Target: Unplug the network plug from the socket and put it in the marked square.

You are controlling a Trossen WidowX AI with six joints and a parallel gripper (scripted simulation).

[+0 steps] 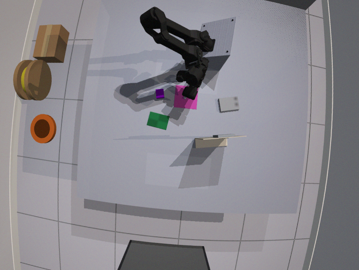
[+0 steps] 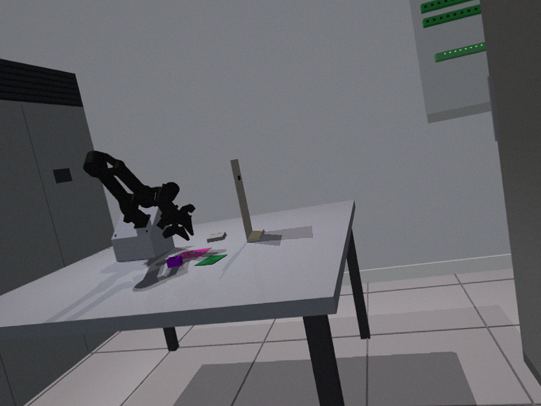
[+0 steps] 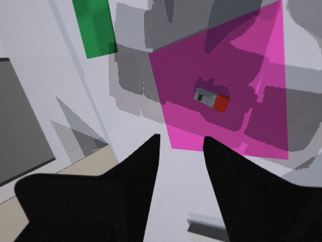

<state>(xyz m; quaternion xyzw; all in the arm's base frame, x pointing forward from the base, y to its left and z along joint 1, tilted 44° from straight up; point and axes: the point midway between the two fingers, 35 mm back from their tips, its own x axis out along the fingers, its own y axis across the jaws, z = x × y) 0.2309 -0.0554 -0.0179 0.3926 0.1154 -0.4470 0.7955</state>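
Right now my gripper tip is 2 cm to the left of the network plug and 5 cm above it. From my gripper tip the other things lie so: magenta square: 2 cm to the right, 6 cm below; green patch: 16 cm ahead, 13 cm to the right, 6 cm below; grey block: 2 cm behind, 22 cm to the left, 5 cm below.
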